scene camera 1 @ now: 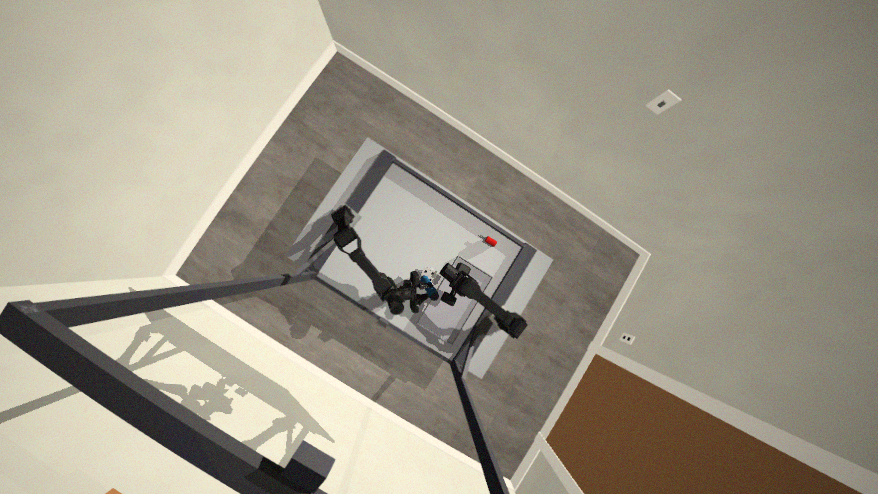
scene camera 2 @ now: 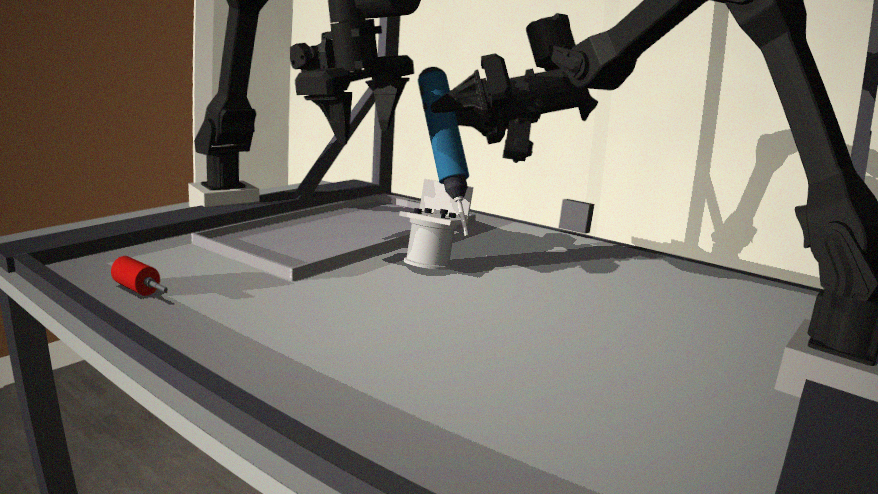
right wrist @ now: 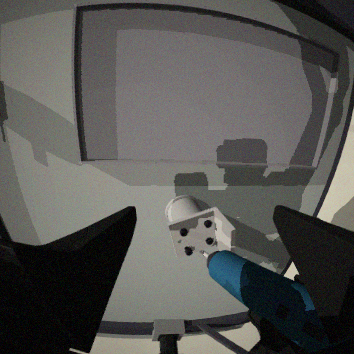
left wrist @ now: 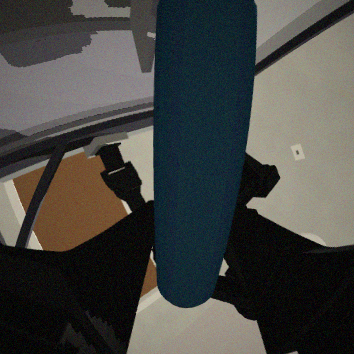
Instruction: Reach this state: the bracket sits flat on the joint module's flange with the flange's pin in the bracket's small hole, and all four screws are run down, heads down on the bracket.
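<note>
The white joint module stands on the table and seems to lean slightly. The white bracket lies on its top, its upright plate at the back in scene camera 2. Four black screw heads show on the bracket, one screw among them; how deep they sit I cannot tell. Pin and small hole cannot be made out. My left gripper is shut on the blue screwdriver, held tilted, its tip beside the bracket's edge. My right gripper is open and empty, above and apart from the bracket.
A red cylindrical tool with a grey shaft lies on its side near the table's edge. A shallow grey tray lies beside the module. Dark frame posts and rails border the table.
</note>
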